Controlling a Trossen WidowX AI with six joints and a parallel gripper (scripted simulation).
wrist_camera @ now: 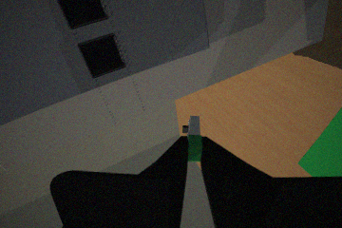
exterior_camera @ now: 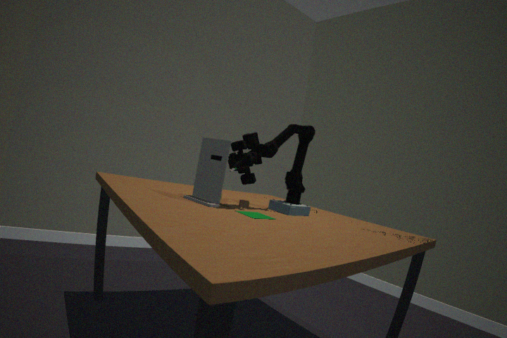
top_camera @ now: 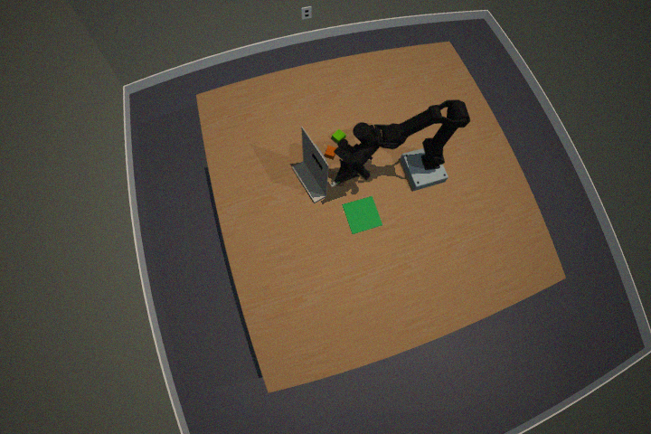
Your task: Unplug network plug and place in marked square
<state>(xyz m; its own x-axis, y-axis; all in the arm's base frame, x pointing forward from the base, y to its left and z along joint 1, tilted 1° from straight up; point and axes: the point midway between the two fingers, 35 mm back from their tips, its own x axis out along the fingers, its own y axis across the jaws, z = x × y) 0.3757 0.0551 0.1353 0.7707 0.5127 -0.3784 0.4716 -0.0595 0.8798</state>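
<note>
My gripper tip is 9 cm past the green marked square, 8 cm to the right of it and 16 cm above it. The rest, counted from my gripper tip: grey upright panel (6 cm ahead, 8 cm to the right, 4 cm below); network plug (1 cm ahead); brown block (15 cm behind, 11 cm to the right, 15 cm below).
</note>
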